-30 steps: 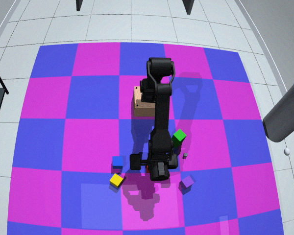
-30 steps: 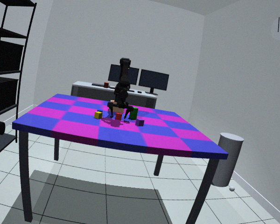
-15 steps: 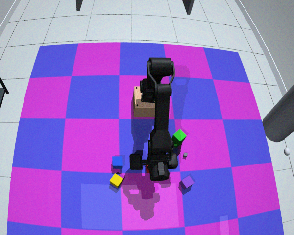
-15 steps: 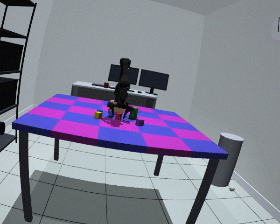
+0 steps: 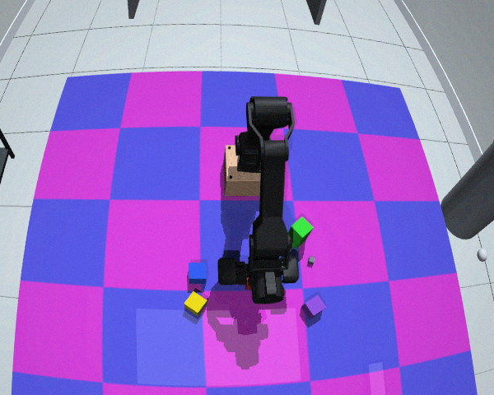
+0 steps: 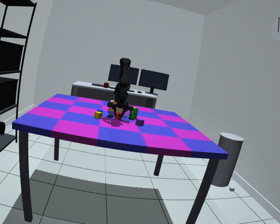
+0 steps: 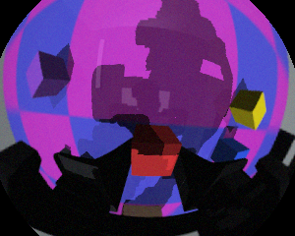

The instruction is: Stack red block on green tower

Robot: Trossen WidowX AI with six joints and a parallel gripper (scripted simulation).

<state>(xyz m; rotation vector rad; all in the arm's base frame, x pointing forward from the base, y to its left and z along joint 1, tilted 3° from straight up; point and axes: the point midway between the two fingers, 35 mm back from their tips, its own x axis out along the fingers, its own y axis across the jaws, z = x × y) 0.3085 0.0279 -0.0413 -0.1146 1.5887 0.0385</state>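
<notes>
Right now my gripper tip is 14 cm to the left of the blue block and 1 cm below it. Round my gripper tip: yellow block 14 cm to the right, 8 cm ahead, 1 cm above; red block 1 cm above; purple block 15 cm to the left, 7 cm ahead, 1 cm above.
</notes>
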